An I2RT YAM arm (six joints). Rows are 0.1 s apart.
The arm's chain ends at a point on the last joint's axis. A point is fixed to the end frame.
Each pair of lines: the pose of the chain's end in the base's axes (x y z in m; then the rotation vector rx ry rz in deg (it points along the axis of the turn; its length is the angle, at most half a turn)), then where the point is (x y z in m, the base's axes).
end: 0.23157 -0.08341 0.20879 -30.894 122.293 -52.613
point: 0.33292 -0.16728 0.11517
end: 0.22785 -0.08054 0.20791 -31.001 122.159 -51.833
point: 0.33003 -0.16283 0.11379
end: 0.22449 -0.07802 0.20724 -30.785 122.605 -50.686
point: 0.32653 -0.15850 0.11141
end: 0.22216 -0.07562 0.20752 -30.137 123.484 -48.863
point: 0.32353 -0.15341 0.10880
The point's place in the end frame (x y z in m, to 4 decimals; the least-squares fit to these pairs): 0.0301 0.0066 0.1585
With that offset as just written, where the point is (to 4 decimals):
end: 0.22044 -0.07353 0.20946 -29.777 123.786 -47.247
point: 0.3222 -0.1485 0.1090
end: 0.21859 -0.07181 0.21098 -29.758 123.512 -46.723
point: 0.3212 -0.1457 0.1105
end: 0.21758 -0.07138 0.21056 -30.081 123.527 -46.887
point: 0.3201 -0.1454 0.1101
